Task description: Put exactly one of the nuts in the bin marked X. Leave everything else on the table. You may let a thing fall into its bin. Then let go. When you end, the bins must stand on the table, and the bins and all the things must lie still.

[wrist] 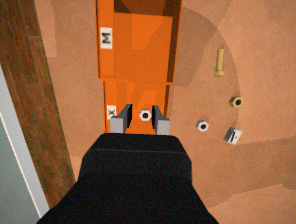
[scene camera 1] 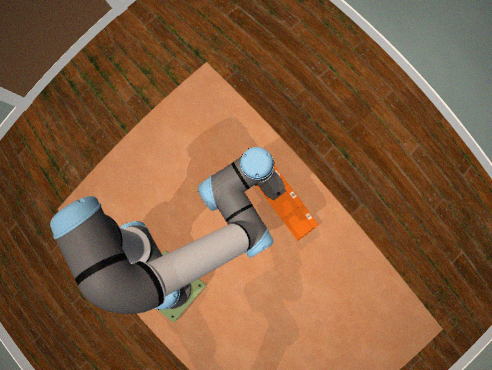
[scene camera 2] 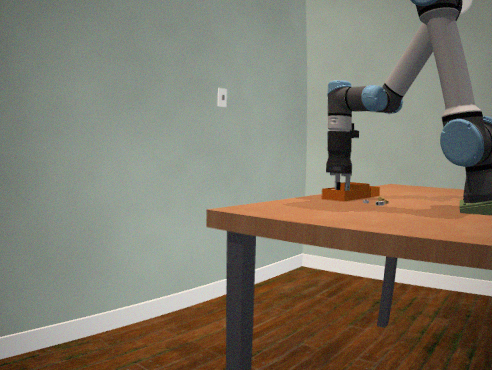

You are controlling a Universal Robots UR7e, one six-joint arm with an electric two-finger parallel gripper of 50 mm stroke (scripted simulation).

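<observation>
My gripper (scene camera 2: 342, 193) is in the picture here, and you get my gripper in the wrist view as well (wrist: 142, 112).
</observation>
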